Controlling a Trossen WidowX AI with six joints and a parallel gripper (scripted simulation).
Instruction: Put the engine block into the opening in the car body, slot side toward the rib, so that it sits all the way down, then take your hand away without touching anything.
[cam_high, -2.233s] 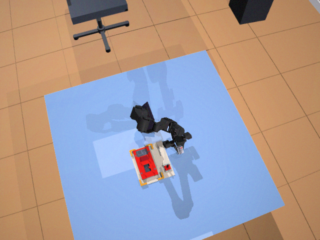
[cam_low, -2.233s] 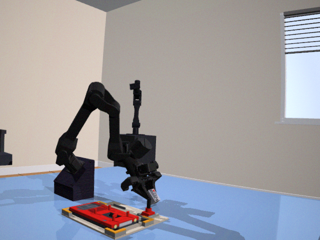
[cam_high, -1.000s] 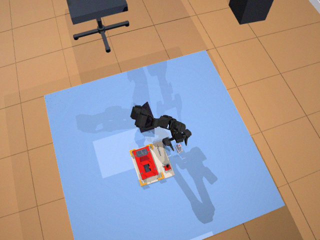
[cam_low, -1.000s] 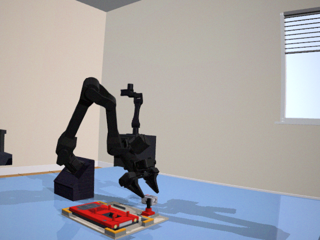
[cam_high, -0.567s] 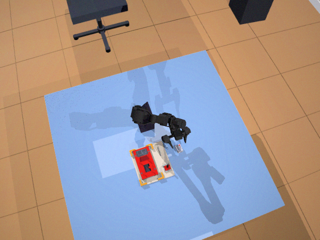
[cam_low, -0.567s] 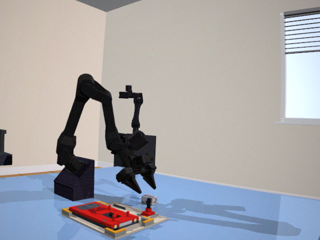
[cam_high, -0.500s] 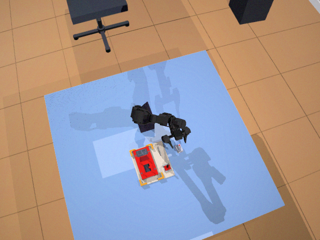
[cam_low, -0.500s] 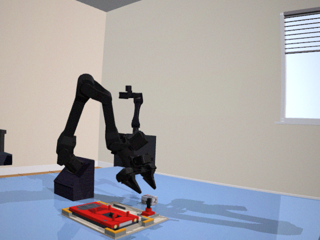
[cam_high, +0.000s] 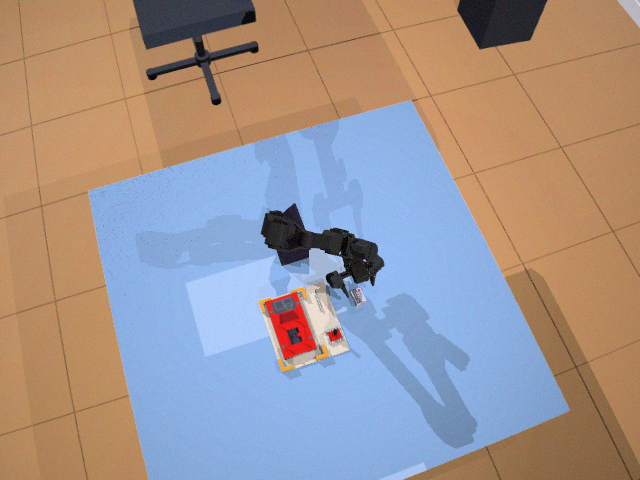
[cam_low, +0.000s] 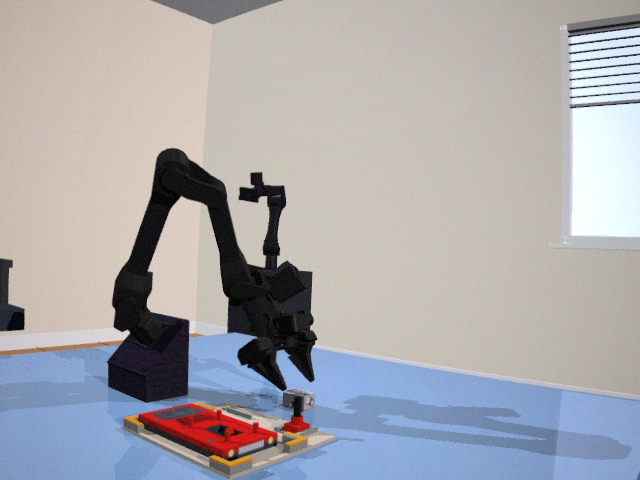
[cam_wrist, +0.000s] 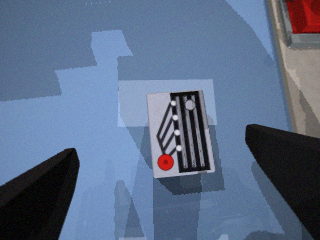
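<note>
The grey engine block lies 1 cm ahead of my gripper tip, 1 cm to the right of it and 3 cm below it. The rest, counted from my gripper tip: dark peg 11 cm ahead, 12 cm to the right.
</note>
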